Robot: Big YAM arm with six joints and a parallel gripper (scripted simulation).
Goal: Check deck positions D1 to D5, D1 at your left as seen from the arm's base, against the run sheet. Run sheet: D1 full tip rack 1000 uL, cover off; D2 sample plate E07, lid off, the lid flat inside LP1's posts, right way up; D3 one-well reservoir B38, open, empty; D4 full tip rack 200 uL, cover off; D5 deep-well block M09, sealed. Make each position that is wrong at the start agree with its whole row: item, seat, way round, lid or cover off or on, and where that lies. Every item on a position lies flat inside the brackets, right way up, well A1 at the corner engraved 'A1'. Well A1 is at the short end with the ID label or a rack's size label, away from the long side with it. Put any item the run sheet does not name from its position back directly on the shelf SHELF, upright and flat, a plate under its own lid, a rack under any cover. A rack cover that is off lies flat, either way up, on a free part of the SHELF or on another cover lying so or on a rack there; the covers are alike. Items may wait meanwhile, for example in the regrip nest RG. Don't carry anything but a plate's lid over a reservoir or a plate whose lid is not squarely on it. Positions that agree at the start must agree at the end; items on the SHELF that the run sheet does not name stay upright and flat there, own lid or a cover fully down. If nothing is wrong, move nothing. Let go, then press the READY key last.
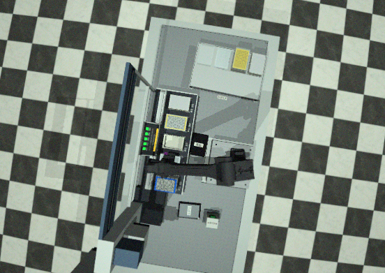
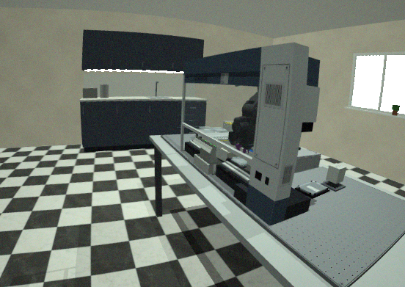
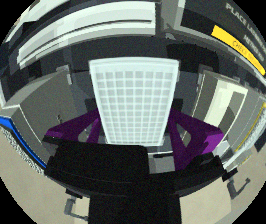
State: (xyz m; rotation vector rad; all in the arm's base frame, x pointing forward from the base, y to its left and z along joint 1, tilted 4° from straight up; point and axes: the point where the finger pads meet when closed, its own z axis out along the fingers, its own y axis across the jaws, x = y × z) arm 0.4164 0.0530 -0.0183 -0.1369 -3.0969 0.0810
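Now: the blue-framed tip rack 120 mm to the left of my hand and 50 mm above it. From my hand the other things lie so: cream reservoir: 20 mm behind, 120 mm to the right; then clear rack cover: 30 mm behind, 250 mm to the right, 50 mm above; then clear plate: right at my hand.
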